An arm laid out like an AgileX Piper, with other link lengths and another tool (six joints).
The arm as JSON. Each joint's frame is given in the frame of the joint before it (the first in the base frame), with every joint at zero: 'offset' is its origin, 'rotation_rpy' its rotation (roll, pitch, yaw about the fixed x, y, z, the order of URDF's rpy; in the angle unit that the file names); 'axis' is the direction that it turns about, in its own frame. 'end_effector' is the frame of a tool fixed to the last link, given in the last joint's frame.
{
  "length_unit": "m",
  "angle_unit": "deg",
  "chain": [
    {
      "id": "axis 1",
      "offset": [
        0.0,
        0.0,
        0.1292
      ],
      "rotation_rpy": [
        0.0,
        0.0,
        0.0
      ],
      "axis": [
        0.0,
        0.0,
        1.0
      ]
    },
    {
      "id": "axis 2",
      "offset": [
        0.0,
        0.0,
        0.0
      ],
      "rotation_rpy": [
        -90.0,
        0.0,
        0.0
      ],
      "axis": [
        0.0,
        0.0,
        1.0
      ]
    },
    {
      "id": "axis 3",
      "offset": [
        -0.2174,
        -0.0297,
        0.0
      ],
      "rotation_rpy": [
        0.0,
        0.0,
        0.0
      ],
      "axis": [
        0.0,
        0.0,
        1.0
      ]
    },
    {
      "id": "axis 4",
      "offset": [
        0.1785,
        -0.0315,
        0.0
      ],
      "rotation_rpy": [
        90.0,
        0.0,
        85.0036
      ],
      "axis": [
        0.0,
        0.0,
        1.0
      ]
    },
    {
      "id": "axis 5",
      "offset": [
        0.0,
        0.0,
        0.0
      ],
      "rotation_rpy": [
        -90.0,
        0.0,
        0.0
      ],
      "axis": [
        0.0,
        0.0,
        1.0
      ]
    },
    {
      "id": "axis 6",
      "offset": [
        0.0,
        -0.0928,
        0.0
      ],
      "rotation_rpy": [
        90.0,
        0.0,
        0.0
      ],
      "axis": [
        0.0,
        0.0,
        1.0
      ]
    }
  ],
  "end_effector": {
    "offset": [
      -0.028,
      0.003,
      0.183
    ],
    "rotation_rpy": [
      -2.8,
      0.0,
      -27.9
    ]
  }
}
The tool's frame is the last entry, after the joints.
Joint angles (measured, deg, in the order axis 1, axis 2, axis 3, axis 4, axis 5, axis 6), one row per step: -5.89 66.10 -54.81 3.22 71.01 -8.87; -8.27 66.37 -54.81 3.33 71.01 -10.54; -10.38 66.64 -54.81 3.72 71.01 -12.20; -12.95 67.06 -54.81 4.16 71.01 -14.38; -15.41 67.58 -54.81 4.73 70.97 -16.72; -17.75 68.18 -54.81 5.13 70.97 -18.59; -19.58 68.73 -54.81 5.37 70.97 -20.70; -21.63 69.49 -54.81 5.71 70.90 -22.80; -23.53 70.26 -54.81 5.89 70.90 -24.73; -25.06 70.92 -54.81 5.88 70.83 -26.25; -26.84 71.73 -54.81 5.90 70.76 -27.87; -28.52 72.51 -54.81 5.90 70.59 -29.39; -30.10 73.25 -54.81 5.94 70.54 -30.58; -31.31 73.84 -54.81 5.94 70.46 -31.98; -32.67 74.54 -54.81 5.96 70.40 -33.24; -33.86 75.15 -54.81 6.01 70.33 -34.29; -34.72 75.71 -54.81 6.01 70.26 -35.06; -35.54 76.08 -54.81 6.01 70.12 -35.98
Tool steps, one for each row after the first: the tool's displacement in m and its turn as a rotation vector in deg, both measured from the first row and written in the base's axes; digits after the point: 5 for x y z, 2 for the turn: -0.00046 -0.00733 -0.00094 -0.23 0.21 -0.76; -0.00090 -0.01246 -0.00176 -0.17 0.38 -1.30; -0.00173 -0.01873 -0.00307 -0.13 0.65 -1.80; -0.00247 -0.02396 -0.00458 0.04 0.93 -2.05; -0.00374 -0.02959 -0.00650 0.20 1.35 -2.61; -0.00508 -0.03391 -0.00830 0.17 1.75 -2.41; -0.00643 -0.03859 -0.01068 0.32 2.22 -2.46; -0.00840 -0.04325 -0.01326 0.41 2.82 -2.50; -0.01015 -0.04769 -0.01549 0.37 3.32 -2.54; -0.01238 -0.05266 -0.01821 0.44 3.93 -2.73; -0.01427 -0.05757 -0.02074 0.48 4.43 -2.93; -0.01655 -0.06180 -0.02321 0.68 4.98 -3.34; -0.01834 -0.06495 -0.02515 0.73 5.38 -3.17; -0.02054 -0.06838 -0.02746 0.91 5.87 -3.29; -0.02238 -0.07128 -0.02943 1.11 6.26 -3.45; -0.02393 -0.07342 -0.03127 1.29 6.64 -3.54; -0.02496 -0.07569 -0.03241 1.31 6.80 -3.46
